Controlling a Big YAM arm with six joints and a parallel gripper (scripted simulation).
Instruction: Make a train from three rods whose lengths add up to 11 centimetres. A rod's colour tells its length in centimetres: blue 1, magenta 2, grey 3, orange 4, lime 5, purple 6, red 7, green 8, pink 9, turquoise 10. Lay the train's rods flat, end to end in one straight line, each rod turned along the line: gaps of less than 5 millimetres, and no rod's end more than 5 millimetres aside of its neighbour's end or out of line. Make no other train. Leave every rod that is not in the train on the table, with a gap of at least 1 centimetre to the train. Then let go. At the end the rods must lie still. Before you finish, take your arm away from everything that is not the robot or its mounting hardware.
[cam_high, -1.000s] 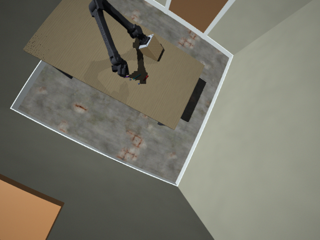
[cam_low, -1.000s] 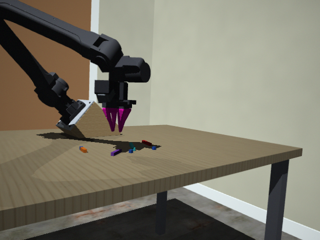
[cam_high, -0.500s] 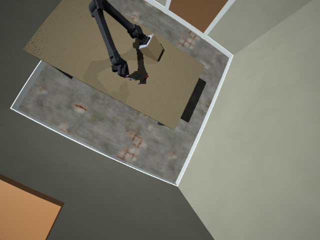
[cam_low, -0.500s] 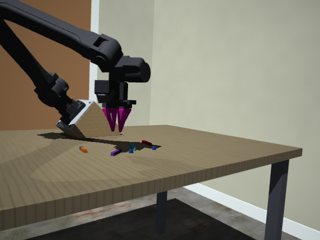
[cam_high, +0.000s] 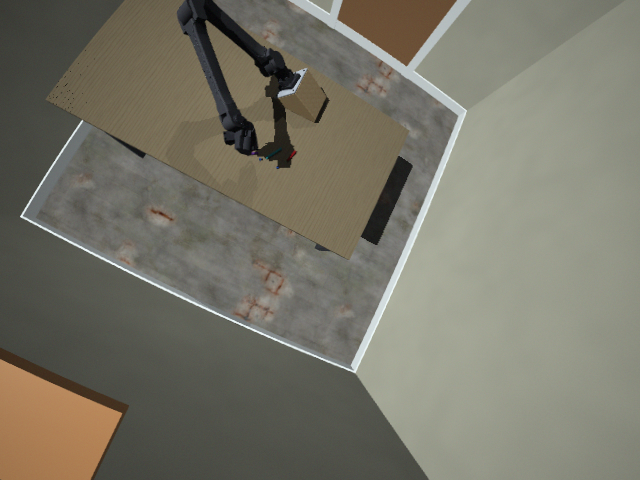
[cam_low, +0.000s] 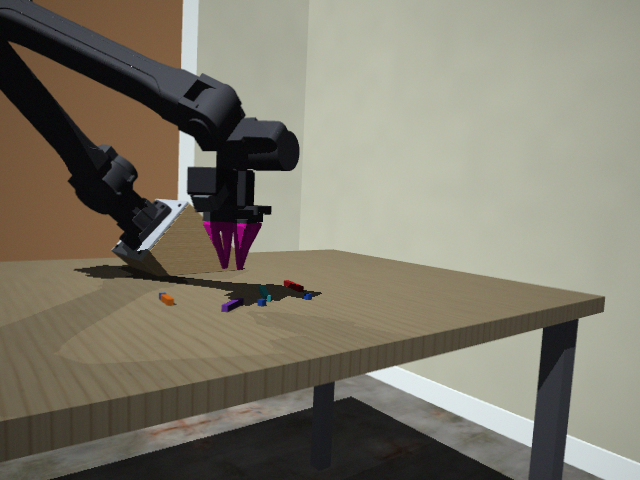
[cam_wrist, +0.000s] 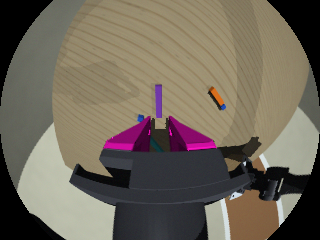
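Now: the purple rod 60 mm below my hand. Round my hand: turquoise rod (90 mm to the left, 60 mm below, 60 mm behind); red rod (180 mm to the left, 100 mm behind, 60 mm below); orange rod (80 mm to the right, 70 mm behind, 60 mm below).
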